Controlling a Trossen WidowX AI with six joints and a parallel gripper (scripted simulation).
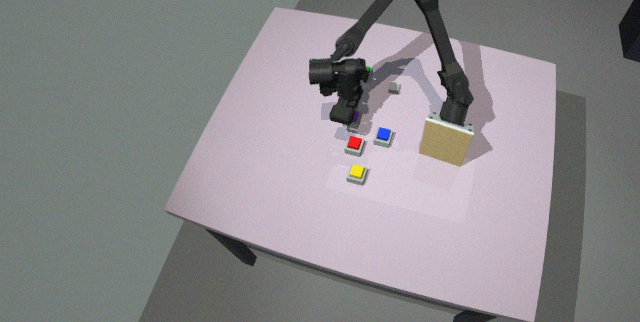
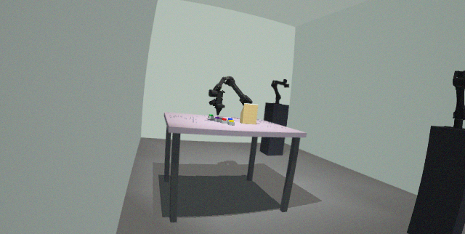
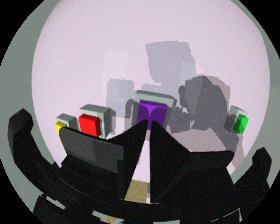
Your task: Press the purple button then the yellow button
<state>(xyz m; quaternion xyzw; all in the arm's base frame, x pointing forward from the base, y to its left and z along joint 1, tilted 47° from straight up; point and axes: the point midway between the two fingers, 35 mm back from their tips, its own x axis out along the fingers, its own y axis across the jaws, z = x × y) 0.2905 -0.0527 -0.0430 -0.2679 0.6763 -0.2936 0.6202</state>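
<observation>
Right now my gripper tip is 20 mm above the purple button. From my gripper tip the other things lie so: green button (10 mm ahead, 180 mm to the right, 20 mm below); red button (40 mm behind, 90 mm to the left, 20 mm below); blue button (110 mm behind, 40 mm to the left, 20 mm below).
</observation>
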